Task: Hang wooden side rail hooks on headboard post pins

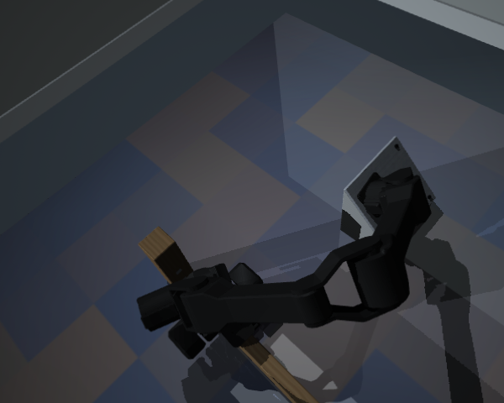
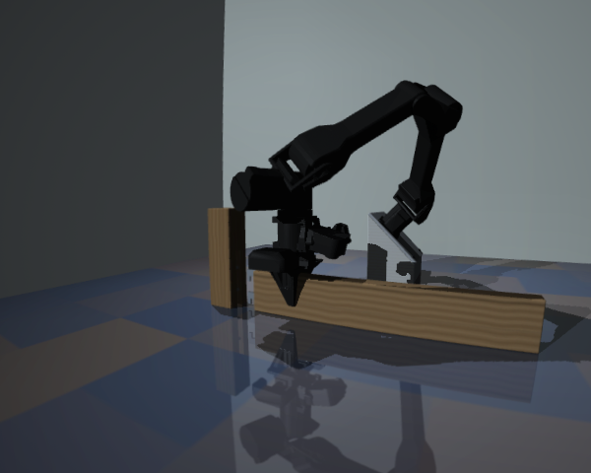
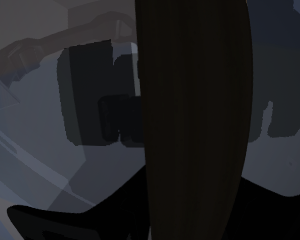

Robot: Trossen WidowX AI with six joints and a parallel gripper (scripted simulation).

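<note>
The wooden headboard post is 2 cm behind my gripper tip, 14 cm to the right of it and 6 cm above it.
</note>
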